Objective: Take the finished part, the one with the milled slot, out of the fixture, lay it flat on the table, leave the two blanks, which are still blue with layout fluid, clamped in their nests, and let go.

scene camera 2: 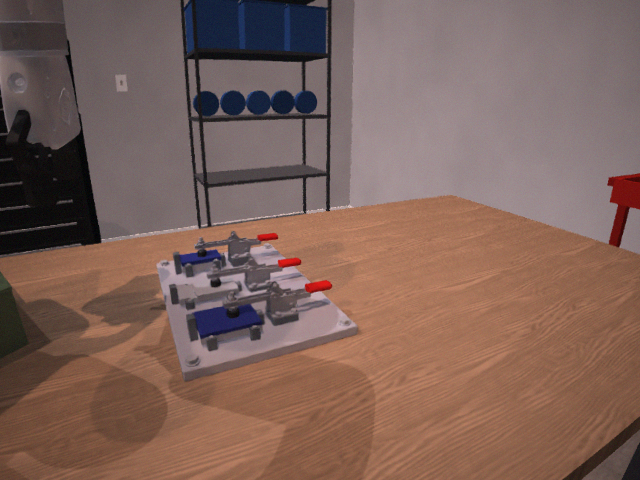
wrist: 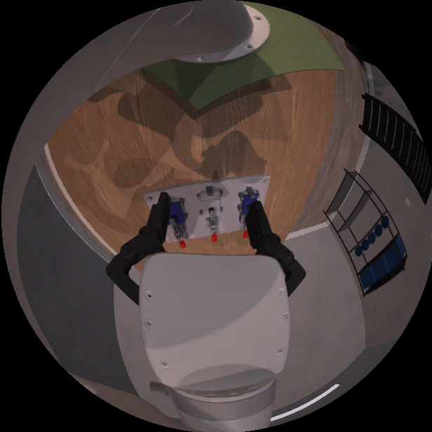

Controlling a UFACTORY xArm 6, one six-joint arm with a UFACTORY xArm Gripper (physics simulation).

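Places are measured from the arm's base along level axes (x left, y back, z up), in centimetres.
Where they show: gripper, fingertip midpoint: [scene camera 2: 56, 191].
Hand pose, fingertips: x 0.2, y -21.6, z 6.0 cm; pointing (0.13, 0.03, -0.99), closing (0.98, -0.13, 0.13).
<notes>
Things, the pixels of their top centre, and the offset from my fingertips. "pt": a spot on its surface instead. Level surfaces: height alone.
- finished part, top centre: [scene camera 2: 206, 286] dz -17.6, dx +3.2, dy -17.4 cm
- pale fixture plate, surface spot: [scene camera 2: 289, 336] pt dz -19.2, dx -12.0, dy -26.2 cm
- wooden table, surface height: dz -20.7 cm
The finished part [scene camera 2: 204, 291] [wrist: 209, 196], bare grey metal, lies in the middle nest of the pale fixture plate [scene camera 2: 289, 336] [wrist: 231, 202], under the black tip of its toggle clamp. Its slot is hard to make out. One blue blank [scene camera 2: 219, 321] [wrist: 176, 212] is clamped in the nest nearest scene camera 2. The other blue blank [scene camera 2: 193, 258] [wrist: 248, 202] is clamped in the far nest. My gripper [scene camera 2: 37, 180] [wrist: 210, 205] is open and empty, raised above the table. In the wrist view its fingers stand on either side of the middle nest and overlap the outer nests.
The clamps' red handles [scene camera 2: 318, 286] [scene camera 2: 289, 262] [scene camera 2: 267, 237] [wrist: 182, 244] [wrist: 214, 238] [wrist: 246, 234] stick out on the side away from the parts. A green block [scene camera 2: 9, 317] [wrist: 310, 52] stands on the wooden table [scene camera 2: 465, 310]. A shelf rack [scene camera 2: 328, 155] stands beyond it.
</notes>
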